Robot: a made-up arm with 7 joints.
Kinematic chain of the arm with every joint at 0, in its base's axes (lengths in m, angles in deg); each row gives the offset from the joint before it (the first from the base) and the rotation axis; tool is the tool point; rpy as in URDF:
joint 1: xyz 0 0 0.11 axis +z
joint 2: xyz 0 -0.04 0.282 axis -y
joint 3: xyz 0 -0.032 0.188 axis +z
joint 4: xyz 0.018 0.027 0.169 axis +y
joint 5: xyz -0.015 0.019 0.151 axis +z
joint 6: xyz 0 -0.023 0.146 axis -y
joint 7: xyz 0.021 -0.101 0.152 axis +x
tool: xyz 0 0 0 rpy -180 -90 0
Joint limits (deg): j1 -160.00..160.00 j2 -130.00..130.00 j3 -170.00..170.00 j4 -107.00..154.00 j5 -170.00..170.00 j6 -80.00..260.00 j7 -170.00..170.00
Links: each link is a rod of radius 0.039 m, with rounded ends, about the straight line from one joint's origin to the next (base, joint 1, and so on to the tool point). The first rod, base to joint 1, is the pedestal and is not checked.
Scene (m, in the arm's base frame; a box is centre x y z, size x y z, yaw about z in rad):
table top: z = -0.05
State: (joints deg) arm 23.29 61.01 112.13 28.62 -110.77 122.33 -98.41
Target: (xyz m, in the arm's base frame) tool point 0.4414 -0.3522 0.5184
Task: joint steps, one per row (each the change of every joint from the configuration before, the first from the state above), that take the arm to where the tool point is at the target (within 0.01 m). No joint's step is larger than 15 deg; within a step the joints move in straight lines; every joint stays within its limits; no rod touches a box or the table.
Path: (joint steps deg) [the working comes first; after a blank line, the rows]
Joints at the target: 110.20 67.54 119.36 -18.40 -97.21 143.95 -98.41
Straight joint move there: clear.

1: 14.48 1.09 1.20 -7.84 2.26 3.60 0.00
2: 14.49 1.09 1.21 -7.83 2.26 3.61 0.00
3: 14.48 1.09 1.20 -7.84 2.26 3.60 0.00
4: 14.49 1.08 1.21 -7.83 2.26 3.60 0.00
5: 14.48 1.09 1.20 -7.84 2.26 3.60 0.00
6: 14.49 1.09 1.21 -7.84 2.26 3.61 0.00

